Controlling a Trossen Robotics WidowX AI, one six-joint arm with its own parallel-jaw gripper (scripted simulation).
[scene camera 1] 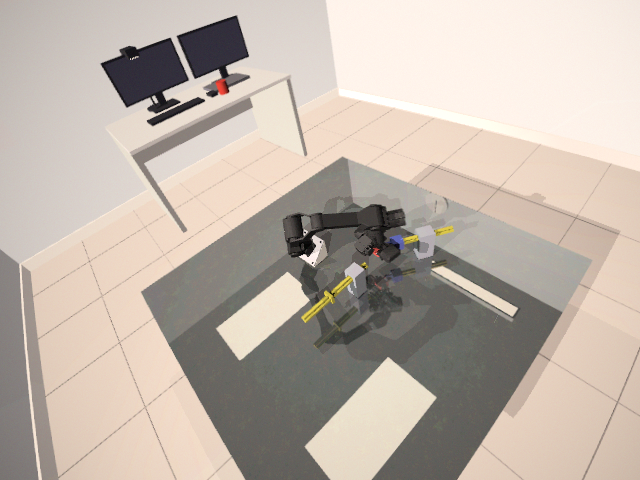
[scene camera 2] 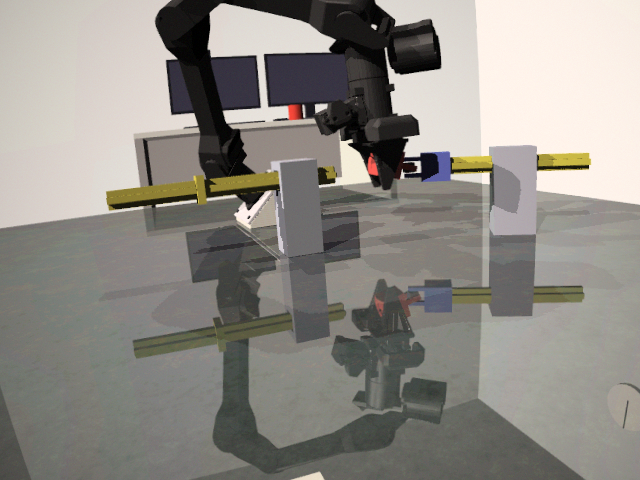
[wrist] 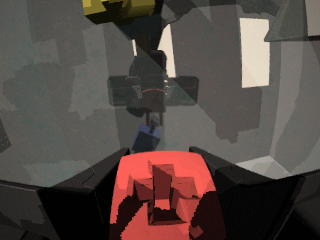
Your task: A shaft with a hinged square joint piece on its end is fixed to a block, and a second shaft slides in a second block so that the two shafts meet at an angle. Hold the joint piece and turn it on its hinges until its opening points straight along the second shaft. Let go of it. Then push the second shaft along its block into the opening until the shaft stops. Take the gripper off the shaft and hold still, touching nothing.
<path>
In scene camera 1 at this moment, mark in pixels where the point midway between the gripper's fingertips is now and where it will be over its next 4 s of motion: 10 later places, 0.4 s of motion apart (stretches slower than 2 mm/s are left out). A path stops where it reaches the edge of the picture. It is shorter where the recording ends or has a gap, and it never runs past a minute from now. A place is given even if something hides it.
The gripper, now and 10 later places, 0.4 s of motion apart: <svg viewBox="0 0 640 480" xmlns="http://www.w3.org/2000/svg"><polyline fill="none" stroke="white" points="378,256 379,257 380,257 378,256 376,254 377,247 375,230 366,241 363,247 364,251 364,254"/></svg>
</path>
